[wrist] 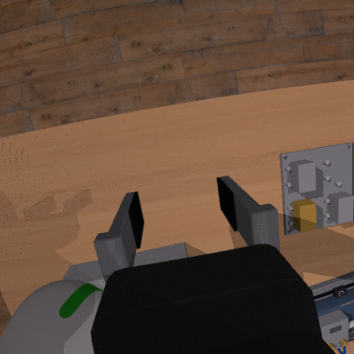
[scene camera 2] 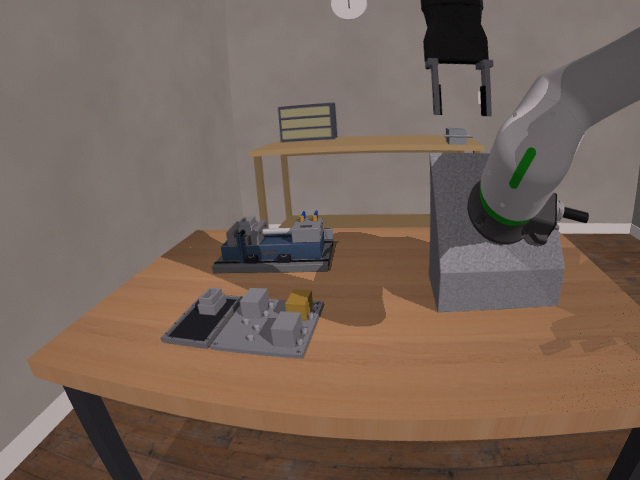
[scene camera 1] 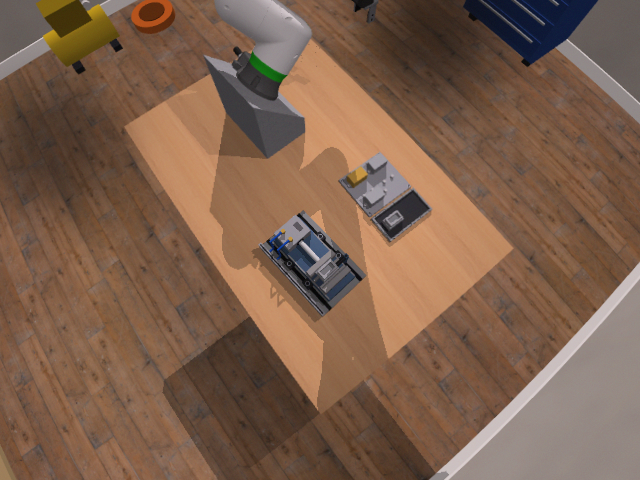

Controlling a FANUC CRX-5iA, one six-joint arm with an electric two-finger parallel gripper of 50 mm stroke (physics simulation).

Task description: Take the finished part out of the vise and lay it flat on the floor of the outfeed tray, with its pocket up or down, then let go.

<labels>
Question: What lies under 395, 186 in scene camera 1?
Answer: A grey fixture plate.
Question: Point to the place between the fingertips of my gripper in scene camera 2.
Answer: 462, 115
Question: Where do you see a grey fixture plate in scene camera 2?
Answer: At 233, 338
</labels>
